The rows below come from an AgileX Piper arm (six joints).
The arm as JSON. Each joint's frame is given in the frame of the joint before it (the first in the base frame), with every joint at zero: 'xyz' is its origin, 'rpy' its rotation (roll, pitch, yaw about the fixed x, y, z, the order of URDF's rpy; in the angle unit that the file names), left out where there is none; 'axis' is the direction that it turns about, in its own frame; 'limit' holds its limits. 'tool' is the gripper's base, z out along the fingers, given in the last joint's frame.
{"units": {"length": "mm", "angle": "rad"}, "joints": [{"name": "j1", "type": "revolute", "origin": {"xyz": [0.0, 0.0, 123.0]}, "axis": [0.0, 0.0, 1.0], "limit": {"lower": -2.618, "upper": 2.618}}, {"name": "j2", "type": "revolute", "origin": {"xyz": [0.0, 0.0, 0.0], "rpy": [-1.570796, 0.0, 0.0]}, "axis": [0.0, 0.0, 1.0], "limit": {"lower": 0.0, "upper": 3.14}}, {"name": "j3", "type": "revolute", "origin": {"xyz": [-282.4, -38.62, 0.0]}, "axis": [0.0, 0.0, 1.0], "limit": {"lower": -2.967, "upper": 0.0}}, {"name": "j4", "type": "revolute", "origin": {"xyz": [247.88, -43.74, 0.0], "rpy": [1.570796, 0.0, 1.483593]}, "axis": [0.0, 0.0, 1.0], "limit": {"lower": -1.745, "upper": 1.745}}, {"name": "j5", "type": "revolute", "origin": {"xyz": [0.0, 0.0, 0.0], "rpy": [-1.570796, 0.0, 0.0]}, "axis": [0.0, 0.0, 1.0], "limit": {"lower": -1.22, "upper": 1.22}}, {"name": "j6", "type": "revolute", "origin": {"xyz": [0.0, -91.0, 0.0], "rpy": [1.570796, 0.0, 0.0]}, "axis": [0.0, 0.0, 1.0], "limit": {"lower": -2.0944, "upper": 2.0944}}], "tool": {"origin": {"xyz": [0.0, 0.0, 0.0]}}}
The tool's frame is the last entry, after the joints.
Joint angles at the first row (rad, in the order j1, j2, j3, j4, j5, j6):
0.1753 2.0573 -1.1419 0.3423 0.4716 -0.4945
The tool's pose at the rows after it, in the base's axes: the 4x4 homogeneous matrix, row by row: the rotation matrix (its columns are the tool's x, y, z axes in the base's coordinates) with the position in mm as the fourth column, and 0 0 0 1 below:
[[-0.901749 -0.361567 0.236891 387.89], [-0.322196 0.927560 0.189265 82.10], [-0.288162 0.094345 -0.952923 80.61], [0 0 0 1]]
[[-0.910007 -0.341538 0.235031 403.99], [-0.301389 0.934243 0.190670 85.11], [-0.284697 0.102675 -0.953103 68.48], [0 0 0 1]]
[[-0.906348 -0.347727 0.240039 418.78], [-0.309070 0.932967 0.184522 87.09], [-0.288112 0.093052 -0.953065 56.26], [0 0 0 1]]
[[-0.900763 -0.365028 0.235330 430.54], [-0.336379 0.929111 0.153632 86.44], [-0.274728 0.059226 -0.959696 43.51], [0 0 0 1]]
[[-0.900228 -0.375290 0.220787 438.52], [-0.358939 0.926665 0.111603 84.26], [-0.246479 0.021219 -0.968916 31.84], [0 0 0 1]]
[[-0.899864 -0.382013 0.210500 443.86], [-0.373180 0.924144 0.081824 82.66], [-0.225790 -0.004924 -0.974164 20.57], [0 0 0 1]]
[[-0.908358 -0.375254 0.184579 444.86], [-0.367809 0.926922 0.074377 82.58], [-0.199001 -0.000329 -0.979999 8.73], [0 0 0 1]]
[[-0.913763 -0.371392 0.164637 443.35], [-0.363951 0.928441 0.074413 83.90], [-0.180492 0.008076 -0.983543 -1.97], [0 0 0 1]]
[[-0.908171 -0.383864 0.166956 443.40], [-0.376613 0.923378 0.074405 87.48], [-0.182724 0.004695 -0.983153 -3.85], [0 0 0 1]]
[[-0.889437 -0.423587 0.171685 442.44], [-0.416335 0.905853 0.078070 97.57], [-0.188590 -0.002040 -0.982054 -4.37], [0 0 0 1]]
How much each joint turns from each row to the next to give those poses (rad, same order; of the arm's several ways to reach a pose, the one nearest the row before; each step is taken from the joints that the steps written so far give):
0.0000 0.0935 -0.0889 -0.0266 0.0145 0.0509
0.0000 0.0715 -0.0811 -0.0030 0.0112 0.0267
0.0000 0.0669 -0.0762 -0.0171 0.0034 0.0076
0.0000 0.0616 -0.0692 -0.0688 0.0117 0.0347
0.0000 0.0513 -0.0564 -0.0861 0.0218 0.0551
0.0000 0.0433 -0.0408 -0.0560 0.0109 0.0347
0.0000 0.0369 -0.0248 -0.0074 0.0151 0.0139
0.0028 0.0273 -0.0081 0.0056 0.0008 0.0029
0.0082 0.0062 -0.0041 -0.0029 -0.0048 -0.0034
0.0226 0.0030 -0.0039 -0.0020 -0.0056 -0.0201

